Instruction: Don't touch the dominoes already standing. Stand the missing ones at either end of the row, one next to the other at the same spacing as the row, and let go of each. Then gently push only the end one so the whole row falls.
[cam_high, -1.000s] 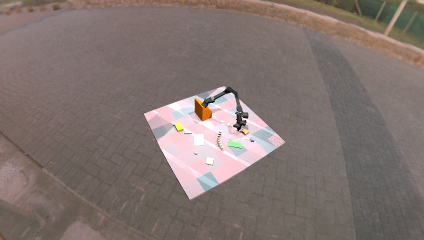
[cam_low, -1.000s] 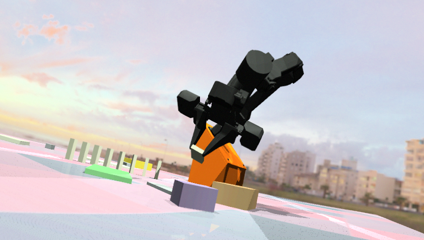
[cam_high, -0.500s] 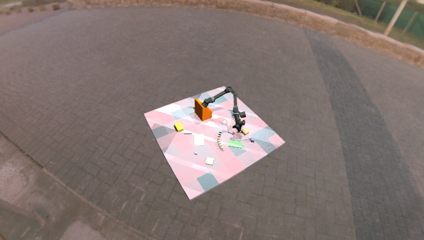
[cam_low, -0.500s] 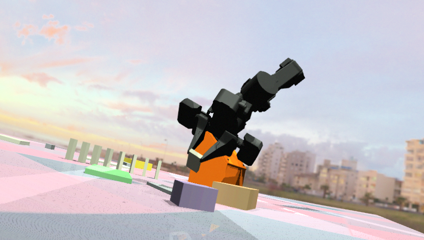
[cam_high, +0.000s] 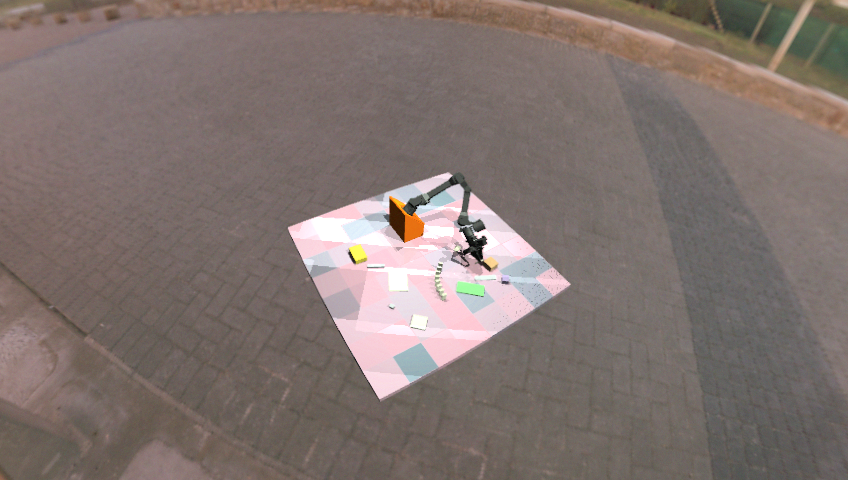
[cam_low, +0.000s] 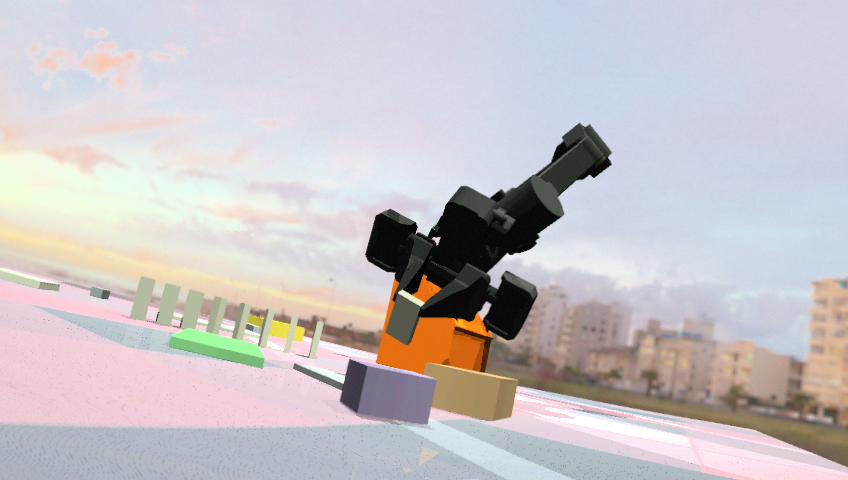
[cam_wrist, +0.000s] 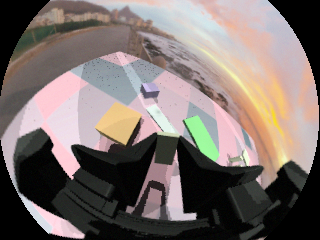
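My gripper tip is 1 cm short of the tan block, 8 cm to the right of it and 6 cm above it. The rest, counted from my gripper tip: cream tile 9 cm ahead, 50 cm to the right, 7 cm below; green slab 8 cm ahead, 14 cm to the right, 7 cm below; purple block 15 cm ahead, 7 cm to the left, 7 cm below.
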